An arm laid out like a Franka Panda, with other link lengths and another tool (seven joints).
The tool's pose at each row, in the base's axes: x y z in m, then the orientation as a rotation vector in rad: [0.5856, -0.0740, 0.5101, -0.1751, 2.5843, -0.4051]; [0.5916, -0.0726, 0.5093, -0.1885, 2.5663, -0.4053]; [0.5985, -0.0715, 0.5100, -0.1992, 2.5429, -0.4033]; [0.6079, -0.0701, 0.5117, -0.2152, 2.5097, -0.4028]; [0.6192, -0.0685, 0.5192, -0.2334, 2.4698, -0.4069]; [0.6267, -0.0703, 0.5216, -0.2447, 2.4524, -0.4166]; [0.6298, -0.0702, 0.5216, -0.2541, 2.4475, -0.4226]
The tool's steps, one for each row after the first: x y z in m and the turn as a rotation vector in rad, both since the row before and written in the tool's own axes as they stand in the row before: [-0.0051, 0.0013, 0.0034, 0.0005, -0.0183, -0.0082]; [-0.0064, 0.0004, 0.0028, 0.0004, -0.0238, -0.0056]; [-0.0090, 0.0002, 0.0034, 0.0020, -0.0333, -0.0092]; [-0.0135, -0.0017, 0.0002, 0.0059, -0.0390, -0.0118]; [-0.0068, -0.0030, 0.0031, 0.0073, -0.0156, -0.0097]; [-0.0025, -0.0001, 0.0019, 0.0028, -0.0040, -0.0081]
